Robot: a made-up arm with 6 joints.
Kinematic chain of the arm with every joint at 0, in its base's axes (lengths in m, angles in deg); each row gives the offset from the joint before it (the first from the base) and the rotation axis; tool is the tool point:
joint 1: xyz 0 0 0.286 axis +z
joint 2: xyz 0 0 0 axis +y
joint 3: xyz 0 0 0.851 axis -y
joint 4: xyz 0 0 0 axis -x
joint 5: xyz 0.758 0 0 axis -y
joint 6: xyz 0 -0.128 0 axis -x
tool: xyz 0 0 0
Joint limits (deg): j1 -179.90..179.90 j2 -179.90..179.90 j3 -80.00..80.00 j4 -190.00..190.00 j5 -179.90..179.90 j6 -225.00..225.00
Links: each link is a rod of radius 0.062 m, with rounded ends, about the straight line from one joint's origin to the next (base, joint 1, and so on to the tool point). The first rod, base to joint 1, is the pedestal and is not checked.
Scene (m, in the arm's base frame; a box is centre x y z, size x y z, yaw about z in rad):
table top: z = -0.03
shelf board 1: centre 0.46 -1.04 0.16 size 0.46 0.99 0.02 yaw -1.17
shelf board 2: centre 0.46 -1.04 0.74 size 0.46 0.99 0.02 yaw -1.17
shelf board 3: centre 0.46 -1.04 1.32 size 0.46 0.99 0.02 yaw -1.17
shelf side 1: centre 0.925 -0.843 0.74 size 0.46 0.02 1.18 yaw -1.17
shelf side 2: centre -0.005 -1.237 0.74 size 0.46 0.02 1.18 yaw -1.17
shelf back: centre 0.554 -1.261 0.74 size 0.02 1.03 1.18 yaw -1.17
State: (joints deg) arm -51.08 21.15 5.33 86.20 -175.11 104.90
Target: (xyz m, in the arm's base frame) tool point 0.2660 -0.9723 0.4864
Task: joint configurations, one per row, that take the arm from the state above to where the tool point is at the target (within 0.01 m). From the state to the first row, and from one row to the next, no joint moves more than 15 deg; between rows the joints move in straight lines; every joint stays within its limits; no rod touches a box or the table.
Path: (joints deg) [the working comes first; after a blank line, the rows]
Joints at the target: -73.79 31.61 -20.93 82.83 -175.11 104.90
Straight joint move there: touches shelf board 2.

1: -46.68 8.52 -9.39 86.92 -175.11 104.90
2: -42.28 -4.12 -24.11 87.63 -175.11 104.90
3: -53.84 2.27 -32.21 85.63 -175.11 104.90
4: -65.41 8.66 -40.31 83.64 -175.11 104.90
5: -76.97 15.04 -48.41 81.64 -175.11 104.90
6: -75.38 23.32 -34.67 82.24 -175.11 104.90
7: -73.79 31.61 -20.93 82.83 -175.11 104.90

